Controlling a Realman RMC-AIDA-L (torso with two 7-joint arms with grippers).
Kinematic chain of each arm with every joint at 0, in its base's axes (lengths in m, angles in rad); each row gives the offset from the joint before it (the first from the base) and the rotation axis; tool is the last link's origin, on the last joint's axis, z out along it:
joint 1: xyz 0 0 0.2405 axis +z
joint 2: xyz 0 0 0 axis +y
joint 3: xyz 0 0 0.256 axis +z
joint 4: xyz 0 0 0 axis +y
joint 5: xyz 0 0 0.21 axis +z
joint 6: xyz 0 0 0 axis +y
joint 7: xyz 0 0 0.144 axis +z
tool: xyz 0 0 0
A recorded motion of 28 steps. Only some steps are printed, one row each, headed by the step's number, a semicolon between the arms.
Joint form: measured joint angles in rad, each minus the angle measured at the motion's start. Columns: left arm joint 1, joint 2, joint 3, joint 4, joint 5, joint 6, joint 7; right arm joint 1, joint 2, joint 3, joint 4, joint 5, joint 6, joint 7.
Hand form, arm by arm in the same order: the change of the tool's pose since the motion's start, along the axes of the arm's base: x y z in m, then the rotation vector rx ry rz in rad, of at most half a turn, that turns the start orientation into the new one. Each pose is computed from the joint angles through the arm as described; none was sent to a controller.
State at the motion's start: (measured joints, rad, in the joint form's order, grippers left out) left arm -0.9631 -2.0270 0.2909 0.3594 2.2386 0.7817 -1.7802; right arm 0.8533 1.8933 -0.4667 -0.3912 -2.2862 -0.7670 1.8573
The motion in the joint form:
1: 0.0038 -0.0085 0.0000 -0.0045 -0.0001 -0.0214 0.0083; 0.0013 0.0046 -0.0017 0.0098 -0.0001 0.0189 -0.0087
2: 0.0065 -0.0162 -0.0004 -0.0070 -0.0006 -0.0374 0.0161; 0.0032 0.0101 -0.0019 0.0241 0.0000 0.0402 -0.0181
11: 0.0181 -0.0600 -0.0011 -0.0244 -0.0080 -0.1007 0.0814; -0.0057 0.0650 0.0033 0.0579 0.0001 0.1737 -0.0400
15: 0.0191 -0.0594 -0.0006 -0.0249 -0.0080 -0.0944 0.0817; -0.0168 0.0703 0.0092 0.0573 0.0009 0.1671 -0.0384
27: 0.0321 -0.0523 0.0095 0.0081 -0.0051 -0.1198 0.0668; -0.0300 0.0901 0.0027 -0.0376 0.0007 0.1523 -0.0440
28: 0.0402 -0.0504 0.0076 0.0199 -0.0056 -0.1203 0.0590; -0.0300 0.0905 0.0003 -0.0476 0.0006 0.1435 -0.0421
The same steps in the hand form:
1: -0.0031 -0.0016 -0.0043 0.0039 0.0091 0.0124; 0.0013 -0.0002 -0.0036 0.0015 -0.0092 -0.0046
2: -0.0051 -0.0030 -0.0078 0.0067 0.0162 0.0205; 0.0028 -0.0009 -0.0087 0.0014 -0.0163 -0.0116
11: -0.0112 -0.0127 -0.0308 0.0019 0.0571 0.0340; 0.0149 -0.0085 -0.0349 0.0341 -0.0446 -0.0782
15: -0.0110 -0.0132 -0.0312 -0.0022 0.0547 0.0308; 0.0189 -0.0128 -0.0379 0.0295 -0.0323 -0.0897
27: -0.0201 -0.0093 -0.0167 0.0413 0.0836 0.0556; 0.0138 -0.0078 -0.0227 0.0743 -0.0630 -0.0523
28: -0.0241 -0.0093 -0.0119 0.0542 0.0823 0.0673; 0.0120 -0.0070 -0.0211 0.0742 -0.0631 -0.0446

